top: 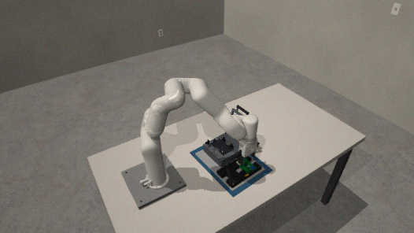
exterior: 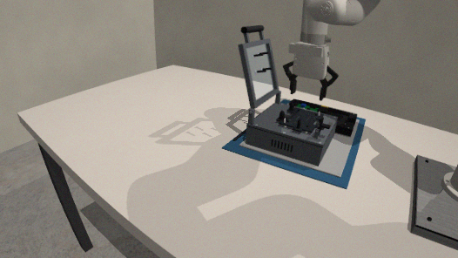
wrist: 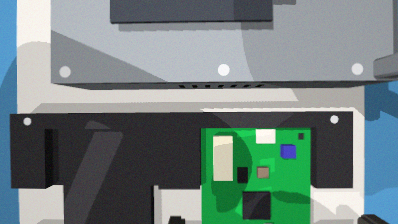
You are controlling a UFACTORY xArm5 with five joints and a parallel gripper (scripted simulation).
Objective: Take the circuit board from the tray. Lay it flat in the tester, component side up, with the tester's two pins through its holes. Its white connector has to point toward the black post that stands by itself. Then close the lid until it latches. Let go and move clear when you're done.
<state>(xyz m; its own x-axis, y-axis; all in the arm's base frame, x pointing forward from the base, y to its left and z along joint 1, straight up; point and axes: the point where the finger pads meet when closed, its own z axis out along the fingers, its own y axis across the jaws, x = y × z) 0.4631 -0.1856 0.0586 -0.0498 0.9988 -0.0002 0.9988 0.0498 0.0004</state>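
My hand is 60 mm above the green circuit board. Also, from my hand: dark nest: 40 mm behind, 170 mm to the left, 10 mm below; tester lid: 80 mm ahead, 170 mm to the left, 110 mm above.
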